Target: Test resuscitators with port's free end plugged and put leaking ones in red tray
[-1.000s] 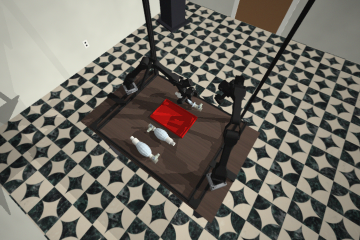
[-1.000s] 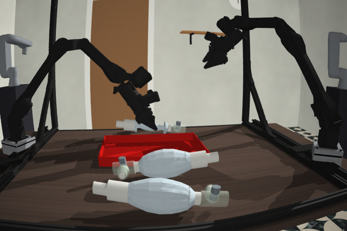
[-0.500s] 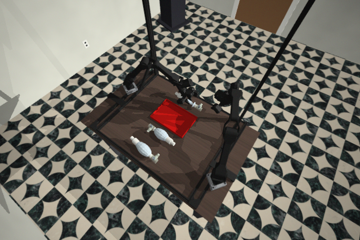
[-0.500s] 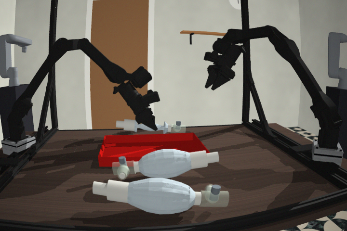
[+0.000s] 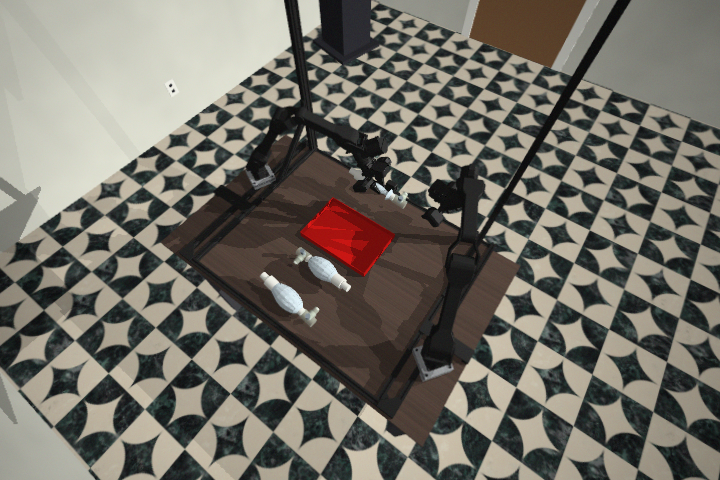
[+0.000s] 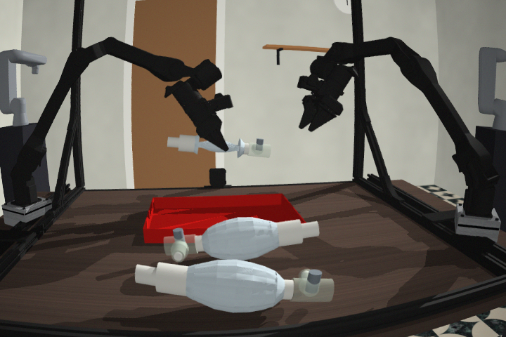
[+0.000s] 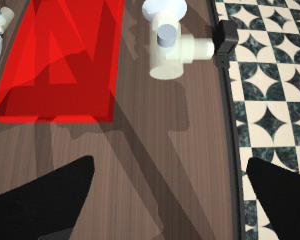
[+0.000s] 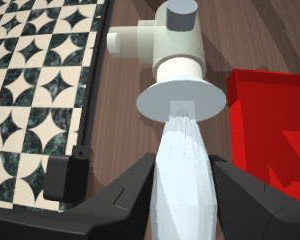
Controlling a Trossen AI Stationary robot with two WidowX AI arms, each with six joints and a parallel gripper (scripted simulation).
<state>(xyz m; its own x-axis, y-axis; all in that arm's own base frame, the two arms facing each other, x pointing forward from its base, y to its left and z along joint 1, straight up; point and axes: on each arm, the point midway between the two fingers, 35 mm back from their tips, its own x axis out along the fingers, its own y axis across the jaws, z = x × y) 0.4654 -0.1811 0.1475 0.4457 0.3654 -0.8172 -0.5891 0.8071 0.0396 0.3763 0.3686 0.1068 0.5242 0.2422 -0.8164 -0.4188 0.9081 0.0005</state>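
My right hand is 19 cm short of the red tray, 3 cm to the right of it and 15 cm above it.
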